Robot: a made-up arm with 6 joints.
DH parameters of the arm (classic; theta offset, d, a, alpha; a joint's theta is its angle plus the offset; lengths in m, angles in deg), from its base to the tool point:
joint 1: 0 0.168 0 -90
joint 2: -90 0 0.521 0
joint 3: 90 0.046 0 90
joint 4: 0 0.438 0 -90
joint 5: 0 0 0 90
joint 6: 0 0.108 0 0
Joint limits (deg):
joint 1: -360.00..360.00
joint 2: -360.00..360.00
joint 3: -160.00..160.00
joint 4: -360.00..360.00
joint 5: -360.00..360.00
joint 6: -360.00..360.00
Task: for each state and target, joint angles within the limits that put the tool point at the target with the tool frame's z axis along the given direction. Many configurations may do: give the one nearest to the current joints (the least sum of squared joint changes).
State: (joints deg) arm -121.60 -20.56 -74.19 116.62 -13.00 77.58
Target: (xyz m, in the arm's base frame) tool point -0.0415 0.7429 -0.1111 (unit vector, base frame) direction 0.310 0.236 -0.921
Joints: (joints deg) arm -80.38 -68.60 -78.99 134.66 29.02 77.58
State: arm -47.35 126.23 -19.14 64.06 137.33 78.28
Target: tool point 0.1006 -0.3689 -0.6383 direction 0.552 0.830 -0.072
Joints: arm -90.63 165.04 -32.66 41.36 124.71 78.28
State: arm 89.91 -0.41 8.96 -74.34 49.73 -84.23
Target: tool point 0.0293 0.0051 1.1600 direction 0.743 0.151 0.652
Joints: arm 74.27 -16.15 32.10 -77.11 43.76 -84.23
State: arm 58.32 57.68 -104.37 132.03 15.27 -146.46
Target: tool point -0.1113 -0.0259 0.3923 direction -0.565 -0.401 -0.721
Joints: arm 40.73 52.06 -144.44 174.65 44.02 -146.46
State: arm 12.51 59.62 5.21 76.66 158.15 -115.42
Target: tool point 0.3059 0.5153 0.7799 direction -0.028 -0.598 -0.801
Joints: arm 57.94 45.82 -5.78 111.54 198.41 -115.42
